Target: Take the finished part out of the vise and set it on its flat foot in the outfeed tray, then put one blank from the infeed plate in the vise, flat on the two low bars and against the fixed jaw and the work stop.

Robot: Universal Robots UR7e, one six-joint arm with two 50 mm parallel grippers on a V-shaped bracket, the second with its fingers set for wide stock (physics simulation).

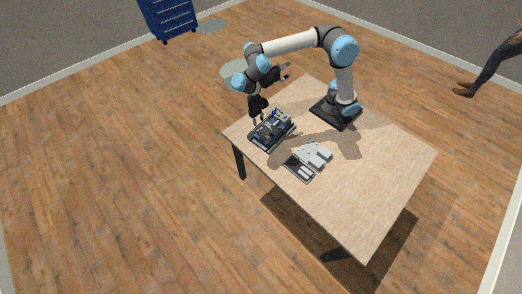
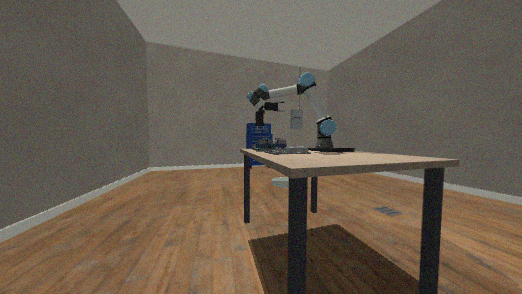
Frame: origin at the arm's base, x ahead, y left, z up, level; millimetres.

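Where they show: hand at its tool point: [image 1: 258, 120] [image 2: 260, 131]; arm's base at its link origin: [image 1: 331, 108] [image 2: 324, 148].
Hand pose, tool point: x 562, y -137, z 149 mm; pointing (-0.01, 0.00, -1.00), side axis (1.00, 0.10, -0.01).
Note:
Things, the pixels of their top centre, and the offset from my tool point. Level surfaces: height alone.
- vise at its top centre: [image 1: 272, 123] [image 2: 270, 139] dy +24, dx -95, dz -72 mm
- infeed plate at its top centre: [image 1: 313, 153] dy +320, dx -188, dz -163 mm
- wooden table at its surface level: dz -172 mm
The vise [image 1: 272, 129] [image 2: 272, 143] is a dark fixture at the table's far left end; whether a part sits in its jaws is too small to tell. My downward gripper [image 1: 258, 120] [image 2: 259, 126] hangs just above the vise's left side, its fingers apart with no part visible between them. My second gripper [image 1: 286, 71] [image 2: 282, 106] points sideways above the table's back corner, fingers wide apart. The infeed plate [image 1: 303, 150] is light grey and carries pale blocks, one blank [image 1: 325, 151] at its right and another blank [image 1: 317, 160] nearer the tray. The dark outfeed tray [image 1: 294, 165] holds two pale bars [image 1: 305, 173].
The arm's base plate [image 1: 322, 114] [image 2: 345, 149] stands behind the vise and infeed plate on the wooden table [image 1: 380, 185] [image 2: 350, 161]. A blue drawer cabinet [image 1: 170, 17] [image 2: 257, 131] stands beyond the table. A person's legs [image 1: 487, 65] show on the floor at the right.

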